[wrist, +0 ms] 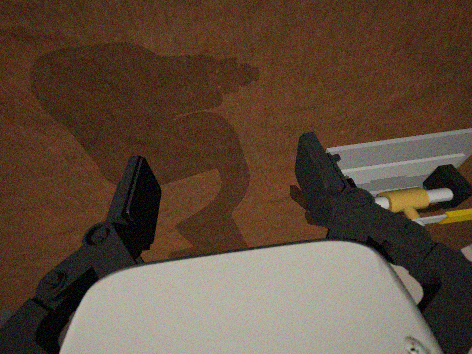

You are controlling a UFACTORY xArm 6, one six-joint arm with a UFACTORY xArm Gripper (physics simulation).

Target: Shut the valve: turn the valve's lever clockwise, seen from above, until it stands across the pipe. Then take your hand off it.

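Observation:
The valve (403, 199) is at the right of the wrist view: a yellow-orange body on a white pipe (440, 195). Its lever (457, 216), with a grey shank and a bright yellow grip, runs roughly alongside the pipe toward the right edge, where it leaves the view. My gripper (225, 162) is open with nothing between its fingers. It hangs above the table, to the left of the valve, and its right finger and linkage cover part of the view beside the valve's left end.
A black block (448, 184) stands at the pipe's right end. A light grey panel with a raised edge (400, 151) lies behind the valve. The brown wooden table (280, 30) carries the arm's large dark shadow (135, 110).

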